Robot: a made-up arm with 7 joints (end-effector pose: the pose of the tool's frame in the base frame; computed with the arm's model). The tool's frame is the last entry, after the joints.
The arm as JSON. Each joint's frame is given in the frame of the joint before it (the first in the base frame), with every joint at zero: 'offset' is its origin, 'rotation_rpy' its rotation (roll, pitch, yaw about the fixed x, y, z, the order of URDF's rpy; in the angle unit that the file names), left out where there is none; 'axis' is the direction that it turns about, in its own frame. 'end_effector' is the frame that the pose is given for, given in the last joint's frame.
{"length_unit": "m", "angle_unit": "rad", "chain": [
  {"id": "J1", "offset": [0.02, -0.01, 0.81], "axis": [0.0, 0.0, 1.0]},
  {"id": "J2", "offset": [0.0, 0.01, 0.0], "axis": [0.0, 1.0, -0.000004]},
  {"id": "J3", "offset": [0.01, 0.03, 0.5], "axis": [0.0, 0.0, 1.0]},
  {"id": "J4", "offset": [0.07, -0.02, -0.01], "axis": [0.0, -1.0, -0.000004]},
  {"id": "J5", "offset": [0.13, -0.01, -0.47], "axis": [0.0, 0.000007, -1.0]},
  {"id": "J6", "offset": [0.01, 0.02, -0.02], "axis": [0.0, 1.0, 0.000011]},
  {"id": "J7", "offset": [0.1, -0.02, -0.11], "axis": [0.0, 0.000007, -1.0]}
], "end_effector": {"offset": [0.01, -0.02, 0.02], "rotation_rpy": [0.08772, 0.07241, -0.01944]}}
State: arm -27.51 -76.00 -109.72 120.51 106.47 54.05 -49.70
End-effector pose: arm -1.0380 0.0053 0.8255 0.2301 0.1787 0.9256 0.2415
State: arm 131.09 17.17 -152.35 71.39 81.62 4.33 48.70
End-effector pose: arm 0.4573 -0.2731 1.3993 0.2262 0.5747 -0.4326 -0.6568
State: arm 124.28 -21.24 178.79 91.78 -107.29 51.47 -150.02
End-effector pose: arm 0.4301 -0.7690 1.1387 0.0952 0.0424 0.7441 0.6599
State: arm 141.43 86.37 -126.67 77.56 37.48 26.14 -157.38
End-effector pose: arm -0.0690 0.7022 1.2965 0.0996 0.8084 0.0375 -0.5790
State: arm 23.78 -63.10 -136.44 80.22 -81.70 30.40 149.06
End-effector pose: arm -0.4184 -0.6842 0.6059 0.2847 -0.0024 0.2119 0.9349
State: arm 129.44 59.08 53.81 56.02 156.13 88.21 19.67
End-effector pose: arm -0.7376 -0.0238 0.6387 0.4602 -0.3586 0.7393 -0.3361
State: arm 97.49 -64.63 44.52 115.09 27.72 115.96 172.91
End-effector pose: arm -0.3473 -0.5872 1.4603 0.8914 0.3687 0.2483 -0.0881
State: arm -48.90 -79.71 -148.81 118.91 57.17 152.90 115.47
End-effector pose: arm -0.6867 0.4573 0.6287 0.3354 -0.8990 0.0798 0.2701
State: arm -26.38 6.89 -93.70 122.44 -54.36 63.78 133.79
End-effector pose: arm -0.1652 -0.4499 1.7125 0.4166 0.4378 0.5427 0.5833
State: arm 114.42 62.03 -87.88 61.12 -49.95 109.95 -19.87
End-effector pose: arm 0.4525 0.4043 1.0230 0.5304 -0.7858 0.3181 -0.0017
